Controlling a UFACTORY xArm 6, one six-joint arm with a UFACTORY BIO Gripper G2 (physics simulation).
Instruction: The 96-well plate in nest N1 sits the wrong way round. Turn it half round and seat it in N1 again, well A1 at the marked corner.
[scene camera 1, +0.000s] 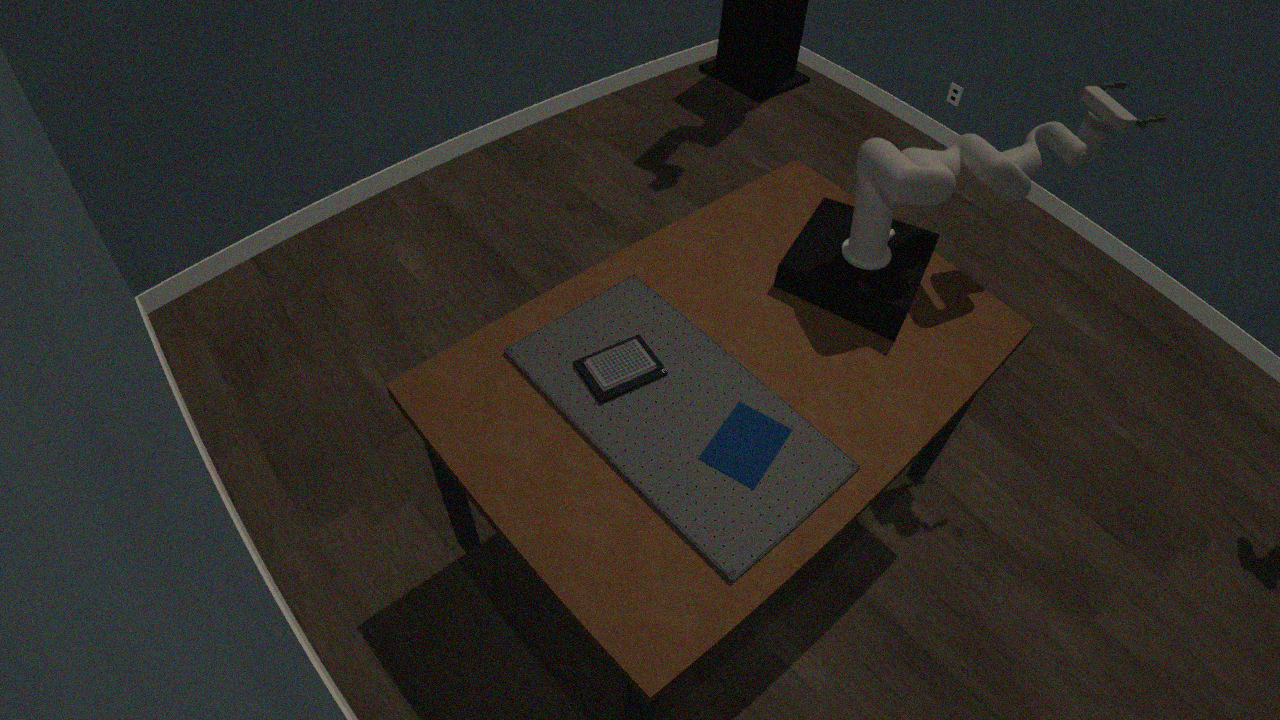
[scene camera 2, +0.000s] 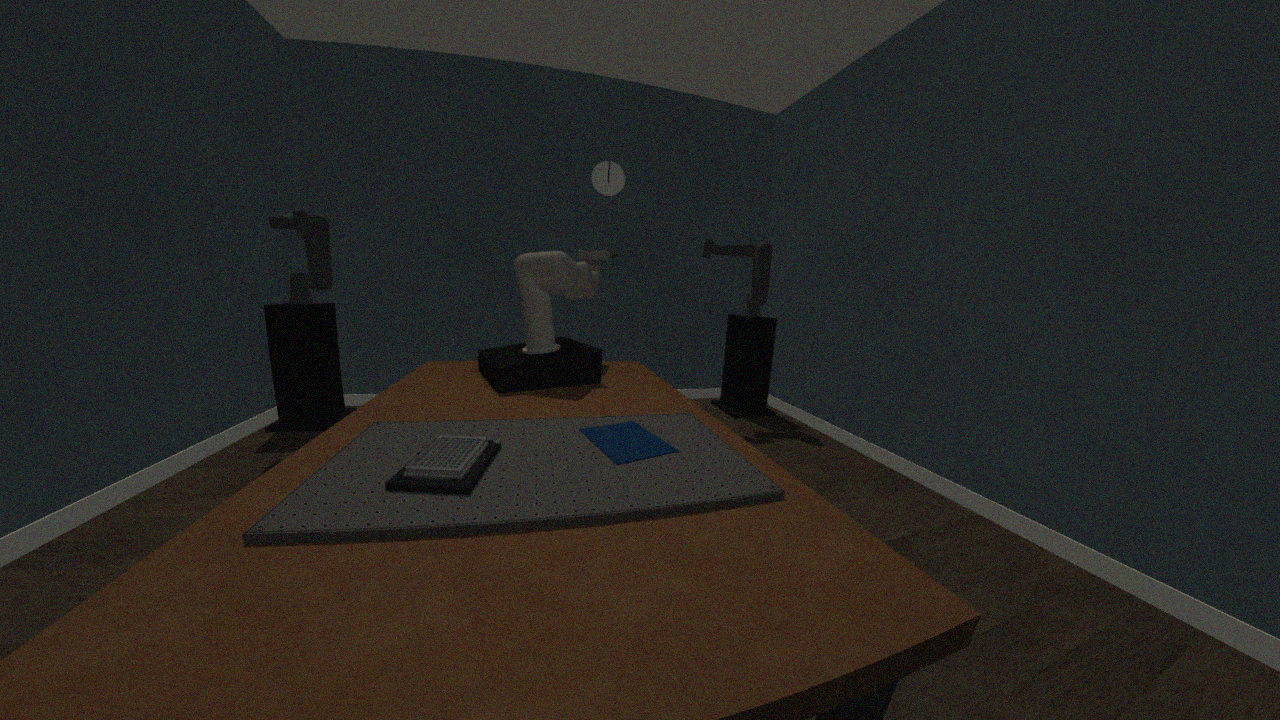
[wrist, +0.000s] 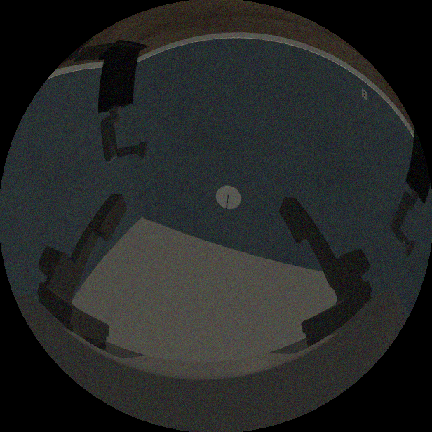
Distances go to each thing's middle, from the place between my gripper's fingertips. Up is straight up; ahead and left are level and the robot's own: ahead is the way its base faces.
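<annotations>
I see the flat blue square (scene camera 1: 744, 447). The square is well below my hand and a good bit to the right of it, and it is also a long way ahead of my hand.
</annotations>
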